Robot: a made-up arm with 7 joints.
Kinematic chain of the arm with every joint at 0, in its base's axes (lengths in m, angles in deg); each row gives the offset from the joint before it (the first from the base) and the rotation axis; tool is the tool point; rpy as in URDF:
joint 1: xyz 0 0 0.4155 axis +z
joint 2: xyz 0 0 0 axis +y
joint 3: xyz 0 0 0.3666 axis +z
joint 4: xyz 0.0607 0 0 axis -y
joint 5: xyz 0.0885 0 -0.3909 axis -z
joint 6: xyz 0 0 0 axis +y
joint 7: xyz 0.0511 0 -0.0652 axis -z
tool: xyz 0 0 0 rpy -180 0 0
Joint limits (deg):
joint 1: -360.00..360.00
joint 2: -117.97..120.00
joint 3: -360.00..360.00
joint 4: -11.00..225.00
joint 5: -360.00..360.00
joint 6: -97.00..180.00
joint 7: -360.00..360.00
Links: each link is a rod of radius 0.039 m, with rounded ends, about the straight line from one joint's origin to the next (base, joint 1, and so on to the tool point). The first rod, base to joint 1, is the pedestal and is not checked.
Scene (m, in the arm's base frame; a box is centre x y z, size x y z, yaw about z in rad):
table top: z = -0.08
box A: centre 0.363 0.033 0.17 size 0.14 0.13 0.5 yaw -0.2
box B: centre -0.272 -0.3 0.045 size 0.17 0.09 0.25 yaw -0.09
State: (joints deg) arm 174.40 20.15 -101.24 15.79 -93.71 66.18 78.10
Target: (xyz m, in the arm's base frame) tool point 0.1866 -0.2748 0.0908
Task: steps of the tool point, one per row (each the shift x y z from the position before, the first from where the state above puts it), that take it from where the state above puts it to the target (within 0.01 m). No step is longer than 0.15 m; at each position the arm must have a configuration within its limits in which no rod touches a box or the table.
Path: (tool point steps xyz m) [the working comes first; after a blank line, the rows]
Joints at the target: 122.67 -57.10 -173.53 44.40 -97.55 69.12 78.10
Straight joint move there: touches box A.

1: 0.0689 -0.0946 -0.0275
2: 0.0131 -0.0990 -0.0279
3: -0.0308 -0.0762 -0.0247
4: -0.0517 -0.0394 -0.0185
5: -0.0484 -0.0034 -0.0100
6: -0.0281 0.0187 -0.0001
7: -0.0028 0.0222 0.0103
8: -0.0027 -0.0570 -0.0414
9: 0.0123 -0.0560 -0.0440
10: 0.0263 -0.0528 -0.0448
11: 0.0414 -0.0479 -0.0417
12: 0.0590 -0.0396 -0.0343

